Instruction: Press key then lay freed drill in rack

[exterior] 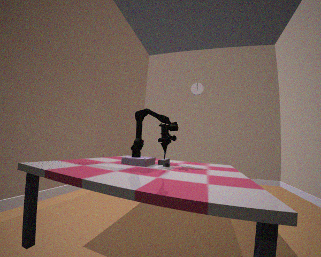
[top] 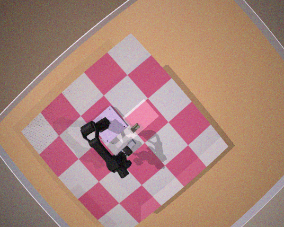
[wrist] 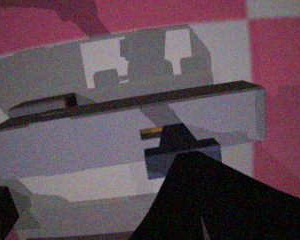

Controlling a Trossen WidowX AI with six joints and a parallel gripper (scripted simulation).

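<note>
The dark key lies 30 mm below my gripper tip. From my gripper tip the other things lie so: olive piece: 80 mm behind, 200 mm to the left, 100 mm below.
</note>
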